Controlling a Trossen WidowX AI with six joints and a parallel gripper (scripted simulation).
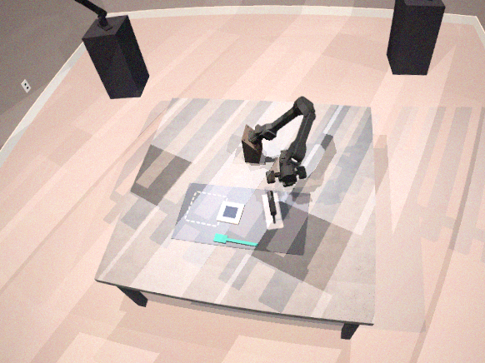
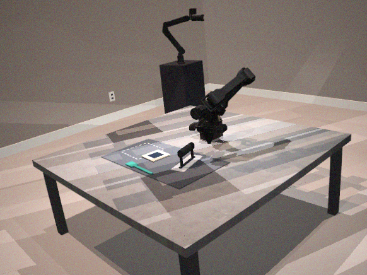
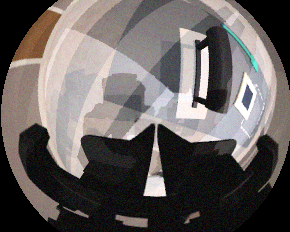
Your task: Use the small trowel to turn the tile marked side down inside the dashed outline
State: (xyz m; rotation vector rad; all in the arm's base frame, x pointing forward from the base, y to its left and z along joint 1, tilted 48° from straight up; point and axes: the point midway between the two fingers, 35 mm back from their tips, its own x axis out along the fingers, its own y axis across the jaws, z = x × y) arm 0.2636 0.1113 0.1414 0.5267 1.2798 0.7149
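My gripper tip is 22 cm to the left of the grey mat, 13 cm short of it and 10 cm above it. Also, from my gripper tip: teal trowel: 27 cm ahead, 25 cm to the right, 8 cm below; then tile: 27 cm to the right, 12 cm ahead, 7 cm below.
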